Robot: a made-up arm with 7 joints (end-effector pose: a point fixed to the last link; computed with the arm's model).
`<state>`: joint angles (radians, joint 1 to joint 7).
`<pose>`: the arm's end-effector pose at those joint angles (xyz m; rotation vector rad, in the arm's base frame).
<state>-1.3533 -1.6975 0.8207 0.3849 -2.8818 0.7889 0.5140</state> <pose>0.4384 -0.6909 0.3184 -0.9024 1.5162 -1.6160</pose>
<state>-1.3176 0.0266 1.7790 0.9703 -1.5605 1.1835 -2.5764</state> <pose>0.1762 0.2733 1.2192 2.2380 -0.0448 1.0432</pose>
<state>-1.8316 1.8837 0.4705 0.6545 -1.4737 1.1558 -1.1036</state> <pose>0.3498 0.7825 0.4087 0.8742 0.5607 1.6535</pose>
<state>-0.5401 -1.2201 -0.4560 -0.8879 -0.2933 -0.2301 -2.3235</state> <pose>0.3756 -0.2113 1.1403 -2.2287 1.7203 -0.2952</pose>
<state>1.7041 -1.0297 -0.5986 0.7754 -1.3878 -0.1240 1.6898</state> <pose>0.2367 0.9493 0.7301 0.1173 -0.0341 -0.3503</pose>
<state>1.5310 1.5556 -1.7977 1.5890 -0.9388 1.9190 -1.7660</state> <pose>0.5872 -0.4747 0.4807 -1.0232 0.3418 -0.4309</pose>
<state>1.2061 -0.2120 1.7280 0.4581 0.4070 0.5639 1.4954</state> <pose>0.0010 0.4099 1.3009 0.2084 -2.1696 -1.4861</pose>
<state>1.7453 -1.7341 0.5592 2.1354 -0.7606 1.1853 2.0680</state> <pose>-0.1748 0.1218 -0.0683 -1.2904 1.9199 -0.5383</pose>
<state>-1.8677 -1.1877 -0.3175 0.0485 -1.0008 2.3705 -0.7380</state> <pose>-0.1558 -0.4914 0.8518 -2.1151 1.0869 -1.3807</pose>
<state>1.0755 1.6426 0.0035 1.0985 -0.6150 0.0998 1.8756</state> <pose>-0.1070 -0.7331 0.9902 2.1689 0.3042 1.1486</pose>
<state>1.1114 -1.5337 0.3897 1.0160 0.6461 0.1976 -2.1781</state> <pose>0.3114 0.5540 -0.0360 1.0139 -0.4377 -2.8105</pose>
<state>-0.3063 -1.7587 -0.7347 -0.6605 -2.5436 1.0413 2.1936</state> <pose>0.7708 0.0761 0.4408 -0.8311 -0.5735 -0.3791</pose>
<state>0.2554 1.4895 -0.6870 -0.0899 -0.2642 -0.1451 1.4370</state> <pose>-0.8056 -0.3858 0.4293 1.9457 -1.3045 0.8601</pose>
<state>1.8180 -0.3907 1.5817 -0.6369 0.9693 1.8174 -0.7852</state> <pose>0.2759 0.5427 0.9904 2.5343 1.0796 1.4954</pose>
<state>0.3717 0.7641 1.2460 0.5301 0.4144 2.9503 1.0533</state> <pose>-0.1602 -0.0449 1.0603 -1.1894 0.7885 -1.9516</pose>
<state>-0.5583 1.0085 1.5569 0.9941 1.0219 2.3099 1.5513</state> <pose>-0.0520 0.3657 0.9243 1.5685 0.6118 2.2345</pose>
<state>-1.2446 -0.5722 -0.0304 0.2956 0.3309 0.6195 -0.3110</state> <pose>-0.0383 -0.6234 1.1881 0.2920 0.4845 -1.0011</pose>
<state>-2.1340 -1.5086 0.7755 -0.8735 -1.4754 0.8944 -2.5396</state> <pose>-0.5579 -0.1489 0.9489 -0.0182 -2.7803 0.4953</pose>
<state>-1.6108 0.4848 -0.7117 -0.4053 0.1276 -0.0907 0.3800</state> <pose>-0.0202 0.6585 1.1708 -0.0708 -0.8887 -1.8801</pose>
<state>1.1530 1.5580 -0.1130 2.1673 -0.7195 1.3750 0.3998</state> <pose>0.0976 -0.2332 1.1319 0.2664 -0.3925 0.8535</pose>
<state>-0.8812 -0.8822 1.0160 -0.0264 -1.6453 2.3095 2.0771</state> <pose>0.1145 -0.3881 1.0716 0.5928 -0.7136 0.5803</pose>
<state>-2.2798 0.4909 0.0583 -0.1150 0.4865 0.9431 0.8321</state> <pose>0.0862 0.6101 1.2080 -0.4955 -0.8565 -0.7867</pose>
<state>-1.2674 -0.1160 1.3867 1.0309 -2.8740 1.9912 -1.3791</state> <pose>0.3355 0.1390 0.9395 2.1491 0.3753 0.5939</pose>
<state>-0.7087 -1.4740 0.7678 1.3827 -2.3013 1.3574 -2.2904</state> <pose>0.6060 0.0299 0.3012 2.6956 0.5827 -0.6924</pose>
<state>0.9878 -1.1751 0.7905 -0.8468 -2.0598 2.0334 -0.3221</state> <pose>0.3581 0.1916 1.0236 -0.7958 -0.9804 -0.3764</pose>
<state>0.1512 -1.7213 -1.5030 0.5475 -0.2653 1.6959 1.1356</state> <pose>0.8445 -0.0258 0.4761 -0.5381 0.5793 -0.3317</pose>
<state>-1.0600 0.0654 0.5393 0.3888 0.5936 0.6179 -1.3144</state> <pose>0.0230 -0.2269 1.3691 -0.9972 -0.0049 -0.3644</pose>
